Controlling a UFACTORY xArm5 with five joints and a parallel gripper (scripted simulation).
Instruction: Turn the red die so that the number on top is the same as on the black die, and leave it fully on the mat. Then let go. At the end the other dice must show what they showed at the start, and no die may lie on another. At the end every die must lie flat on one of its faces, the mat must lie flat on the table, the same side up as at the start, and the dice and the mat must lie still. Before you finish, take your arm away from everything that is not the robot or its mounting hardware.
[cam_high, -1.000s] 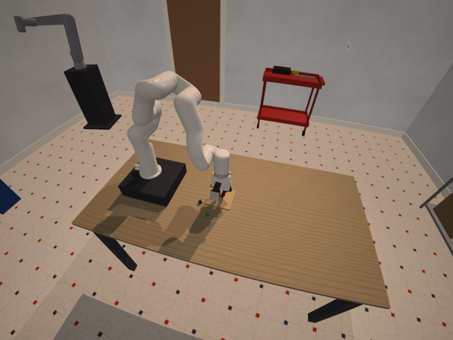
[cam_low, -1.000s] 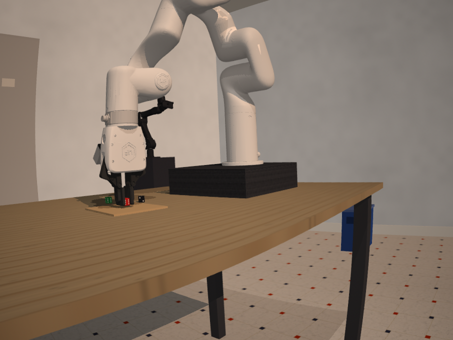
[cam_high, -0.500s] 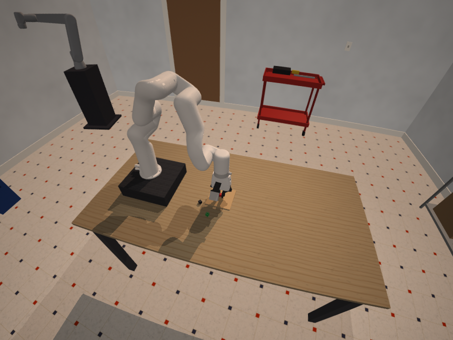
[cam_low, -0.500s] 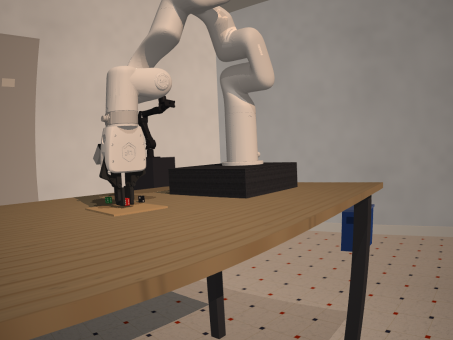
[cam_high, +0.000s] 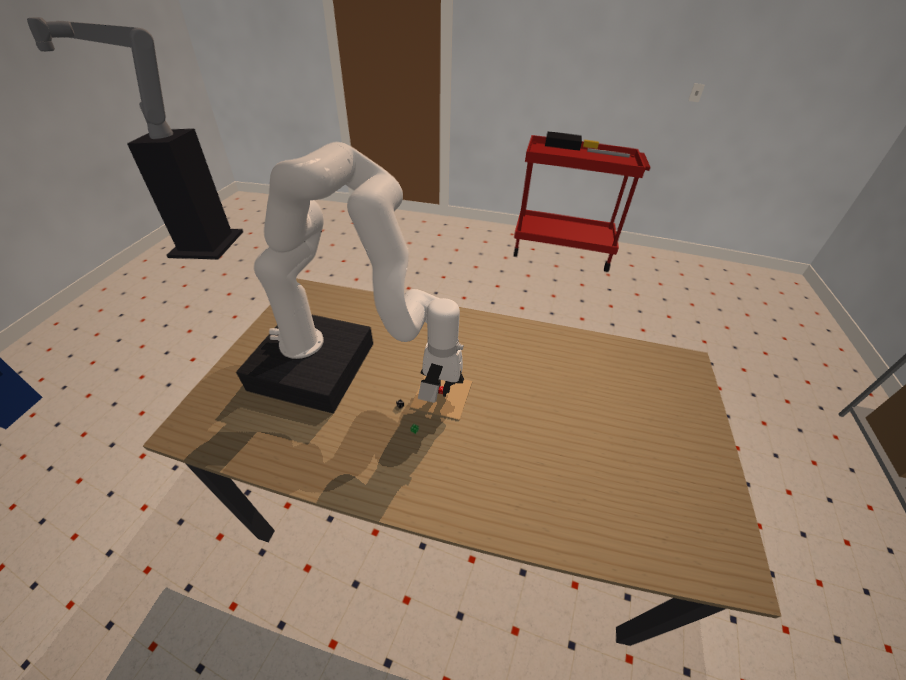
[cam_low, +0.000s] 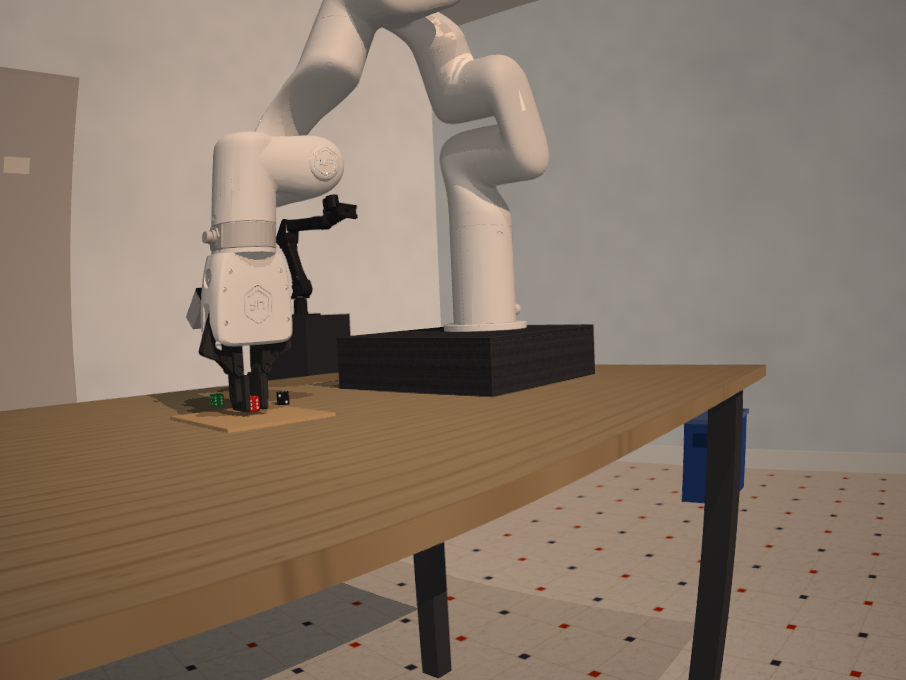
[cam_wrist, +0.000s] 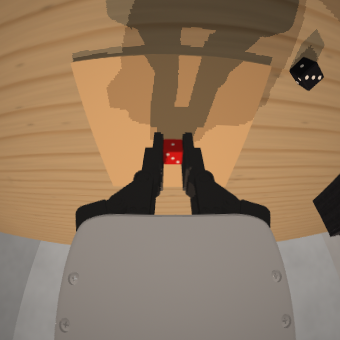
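Right now the red die is 10 mm below my hand. Also, from my hand: black die (110 mm behind, 50 mm to the right, 20 mm below); green die (130 mm to the right, 60 mm behind, 20 mm below); tan mat (30 mm below).
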